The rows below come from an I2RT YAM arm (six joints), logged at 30 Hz.
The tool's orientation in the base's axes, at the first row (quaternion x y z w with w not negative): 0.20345, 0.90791, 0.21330, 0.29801
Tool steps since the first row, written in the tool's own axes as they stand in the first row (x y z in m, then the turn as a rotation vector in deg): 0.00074, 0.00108, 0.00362, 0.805, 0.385, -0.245; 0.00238, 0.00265, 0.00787, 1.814, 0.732, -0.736; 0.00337, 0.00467, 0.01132, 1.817, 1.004, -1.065; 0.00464, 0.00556, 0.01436, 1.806, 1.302, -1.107; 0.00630, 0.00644, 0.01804, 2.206, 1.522, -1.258; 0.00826, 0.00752, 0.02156, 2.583, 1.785, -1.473; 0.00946, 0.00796, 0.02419, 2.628, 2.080, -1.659
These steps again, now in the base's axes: 0.00199, 0.00222, -0.00243, -0.656, 0.653, 0.009; 0.00382, 0.00547, -0.00549, -1.626, 1.310, 0.086; 0.00575, 0.00854, -0.00744, -1.769, 1.448, 0.464; 0.00693, 0.01072, -0.00978, -1.715, 1.678, 0.651; 0.00823, 0.01325, -0.01278, -2.053, 2.018, 0.692; 0.00925, 0.01605, -0.01570, -2.403, 2.366, 0.812; 0.01012, 0.01771, -0.01794, -2.481, 2.582, 1.077
